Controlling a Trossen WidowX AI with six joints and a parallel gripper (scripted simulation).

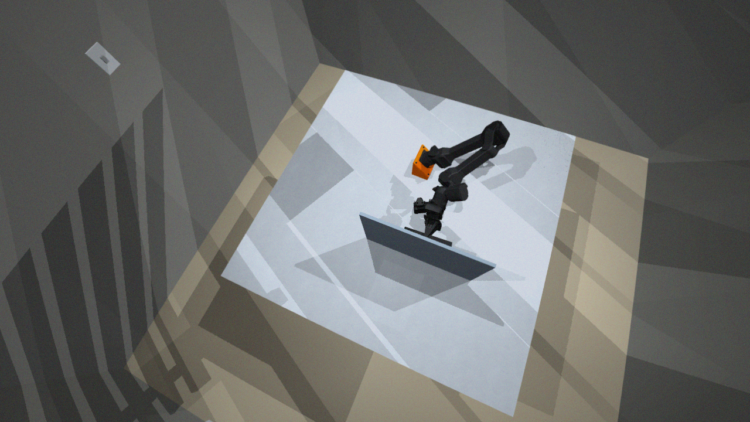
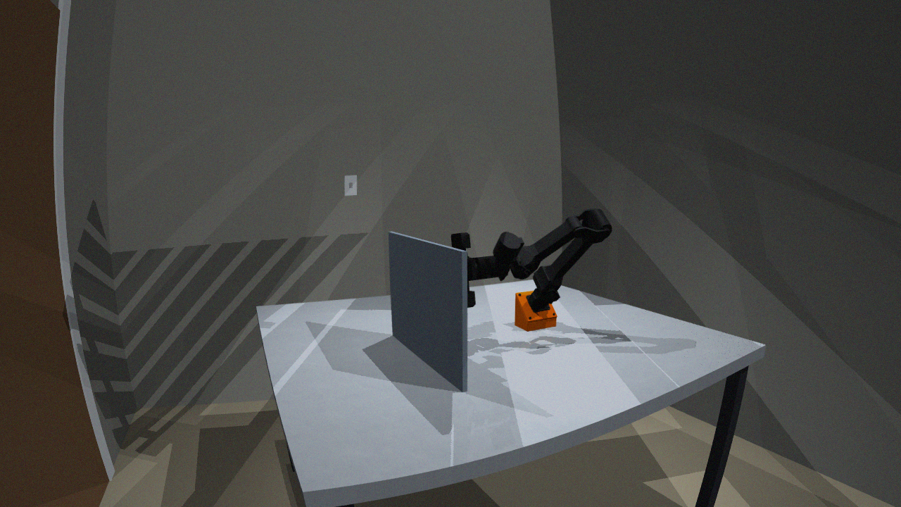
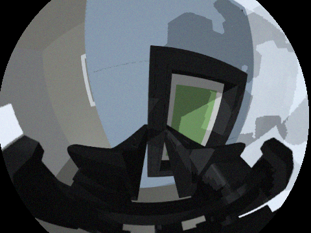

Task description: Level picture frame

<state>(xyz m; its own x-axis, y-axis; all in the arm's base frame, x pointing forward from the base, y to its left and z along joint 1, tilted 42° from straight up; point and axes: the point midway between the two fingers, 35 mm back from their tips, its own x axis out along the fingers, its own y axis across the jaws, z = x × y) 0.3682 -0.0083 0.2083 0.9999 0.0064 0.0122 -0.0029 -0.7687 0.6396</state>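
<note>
Now: the picture frame 10 mm to the left of my gripper tip and 50 mm below it. Also, from my gripper tip: grey wall panel 20 mm ahead, 70 mm below.
</note>
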